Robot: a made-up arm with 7 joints. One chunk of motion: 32 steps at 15 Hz.
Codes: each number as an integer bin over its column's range. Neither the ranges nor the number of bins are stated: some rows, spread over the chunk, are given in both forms.
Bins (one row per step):
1: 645 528 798 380 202 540
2: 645 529 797 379 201 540
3: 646 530 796 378 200 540
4: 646 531 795 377 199 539
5: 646 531 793 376 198 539
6: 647 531 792 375 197 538
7: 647 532 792 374 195 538
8: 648 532 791 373 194 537
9: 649 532 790 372 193 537
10: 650 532 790 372 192 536
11: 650 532 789 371 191 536
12: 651 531 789 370 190 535
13: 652 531 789 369 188 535
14: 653 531 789 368 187 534
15: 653 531 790 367 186 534
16: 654 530 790 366 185 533
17: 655 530 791 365 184 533
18: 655 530 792 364 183 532
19: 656 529 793 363 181 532
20: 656 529 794 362 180 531
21: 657 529 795 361 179 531
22: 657 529 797 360 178 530
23: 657 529 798 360 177 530
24: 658 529 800 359 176 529
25: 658 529 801 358 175 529
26: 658 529 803 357 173 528
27: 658 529 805 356 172 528
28: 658 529 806 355 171 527
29: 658 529 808 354 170 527
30: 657 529 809 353 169 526
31: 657 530 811 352 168 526
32: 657 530 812 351 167 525
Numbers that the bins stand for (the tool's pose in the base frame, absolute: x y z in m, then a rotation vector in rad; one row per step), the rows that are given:
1: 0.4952 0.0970 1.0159 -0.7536 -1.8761 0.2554
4: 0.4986 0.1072 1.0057 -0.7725 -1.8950 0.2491
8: 0.5054 0.1106 0.9921 -0.7977 -1.9266 0.2365
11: 0.5122 0.1106 0.9853 -0.8104 -1.9455 0.2302
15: 0.5224 0.1072 0.9887 -0.8356 -1.9770 0.2176
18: 0.5292 0.1038 0.9955 -0.8545 -1.9959 0.2050
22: 0.5360 0.1004 1.0125 -0.8797 -2.0275 0.1923
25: 0.5394 0.1004 1.0261 -0.8923 -2.0464 0.1860
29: 0.5394 0.1004 1.0499 -0.9176 -2.0779 0.1734
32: 0.5360 0.1038 1.0636 -0.9365 -2.0968 0.1608
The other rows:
2: 0.4952 0.1004 1.0125 -0.7599 -1.8824 0.2554
3: 0.4986 0.1038 1.0091 -0.7662 -1.8887 0.2554
5: 0.4986 0.1072 0.9989 -0.7788 -1.9014 0.2491
6: 0.5020 0.1072 0.9955 -0.7851 -1.9077 0.2428
7: 0.5020 0.1106 0.9955 -0.7914 -1.9203 0.2428
9: 0.5088 0.1106 0.9887 -0.8041 -1.9329 0.2365
10: 0.5122 0.1106 0.9887 -0.8041 -1.9392 0.2302
12: 0.5156 0.1072 0.9853 -0.8167 -1.9518 0.2239
13: 0.5190 0.1072 0.9853 -0.8230 -1.9644 0.2239
14: 0.5224 0.1072 0.9853 -0.8293 -1.9707 0.2176
16: 0.5258 0.1038 0.9887 -0.8419 -1.9833 0.2113
17: 0.5292 0.1038 0.9921 -0.8482 -1.9896 0.2113
19: 0.5326 0.1004 0.9989 -0.8608 -2.0086 0.2050
20: 0.5326 0.1004 1.0023 -0.8671 -2.0149 0.1986
21: 0.5360 0.1004 1.0057 -0.8734 -2.0212 0.1986
23: 0.5360 0.1004 1.0159 -0.8797 -2.0338 0.1923
24: 0.5394 0.1004 1.0227 -0.8860 -2.0401 0.1860
26: 0.5394 0.1004 1.0329 -0.8986 -2.0590 0.1797
27: 0.5394 0.1004 1.0397 -0.9050 -2.0653 0.1797
28: 0.5394 0.1004 1.0431 -0.9113 -2.0716 0.1734
30: 0.5360 0.1004 1.0534 -0.9239 -2.0842 0.1671
31: 0.5360 0.1038 1.0602 -0.9302 -2.0905 0.1671

